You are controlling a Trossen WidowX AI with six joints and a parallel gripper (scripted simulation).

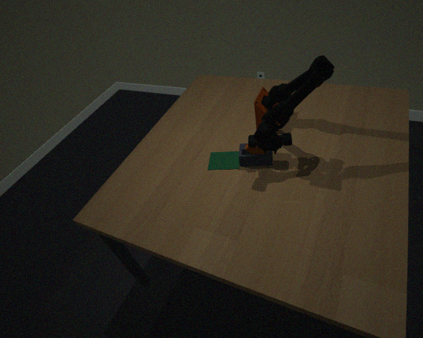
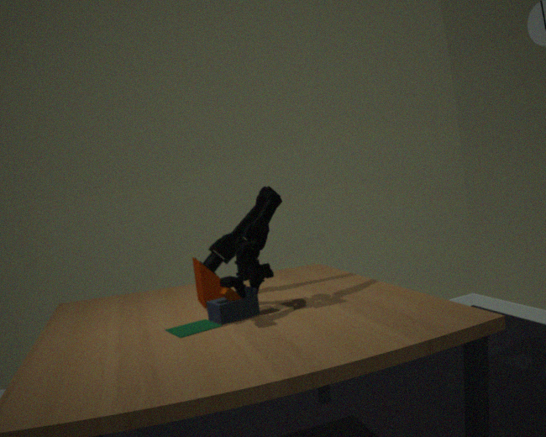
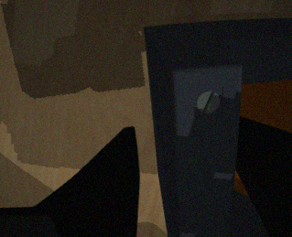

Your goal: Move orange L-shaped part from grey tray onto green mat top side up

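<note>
The orange L-shaped part lies 50 mm to the right of my gripper tip, 10 mm ahead of it and 10 mm above it. From my gripper tip the other things lie so: green mat 220 mm to the right, 50 mm below, 50 mm ahead.
</note>
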